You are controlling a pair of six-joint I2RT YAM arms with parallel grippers.
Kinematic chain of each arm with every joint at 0, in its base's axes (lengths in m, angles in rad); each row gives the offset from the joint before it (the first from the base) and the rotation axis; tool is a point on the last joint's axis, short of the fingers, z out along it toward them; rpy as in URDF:
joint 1: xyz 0 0 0.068 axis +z
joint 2: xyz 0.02 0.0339 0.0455 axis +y
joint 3: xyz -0.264 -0.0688 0 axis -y
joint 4: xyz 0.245 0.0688 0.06 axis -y
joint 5: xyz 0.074 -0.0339 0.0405 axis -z
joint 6: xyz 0.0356 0 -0.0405 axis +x
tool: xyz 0 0 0 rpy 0 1.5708 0
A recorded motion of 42 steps. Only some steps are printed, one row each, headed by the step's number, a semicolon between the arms.
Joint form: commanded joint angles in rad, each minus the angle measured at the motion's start. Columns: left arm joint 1, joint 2, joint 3, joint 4, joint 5, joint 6; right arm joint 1, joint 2, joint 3, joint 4, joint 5, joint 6.
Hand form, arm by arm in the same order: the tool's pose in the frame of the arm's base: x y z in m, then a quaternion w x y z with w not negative. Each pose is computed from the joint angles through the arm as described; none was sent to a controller.
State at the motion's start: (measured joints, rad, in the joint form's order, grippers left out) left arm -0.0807 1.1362 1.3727 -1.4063 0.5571 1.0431; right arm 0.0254 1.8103 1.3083 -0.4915 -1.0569 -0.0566
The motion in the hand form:
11: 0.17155 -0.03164 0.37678 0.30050 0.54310 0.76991 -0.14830; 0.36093 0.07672 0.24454 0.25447 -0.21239 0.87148 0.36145
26: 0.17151 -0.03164 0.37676 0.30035 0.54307 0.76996 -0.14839; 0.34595 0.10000 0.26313 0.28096 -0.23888 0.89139 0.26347
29: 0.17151 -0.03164 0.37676 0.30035 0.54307 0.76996 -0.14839; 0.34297 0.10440 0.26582 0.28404 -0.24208 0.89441 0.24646
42: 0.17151 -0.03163 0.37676 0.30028 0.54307 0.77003 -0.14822; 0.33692 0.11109 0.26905 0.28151 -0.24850 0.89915 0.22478
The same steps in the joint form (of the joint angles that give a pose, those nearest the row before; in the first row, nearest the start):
11: 0.0069 0.0008 0.0157 -0.0008 0.0027 -0.0091; 0.1175 -0.0645 0.0179 -0.0877 0.2964 -0.0446
26: 0.0069 0.0008 0.0156 -0.0011 0.0027 -0.0091; 0.2064 -0.1335 0.0183 -0.1076 0.5314 -0.0629
29: 0.0069 0.0008 0.0156 -0.0011 0.0027 -0.0091; 0.2239 -0.1438 0.0187 -0.1129 0.5737 -0.0633
42: 0.0069 0.0008 0.0157 -0.0012 0.0023 -0.0092; 0.2514 -0.1587 0.0198 -0.1362 0.6283 -0.0668

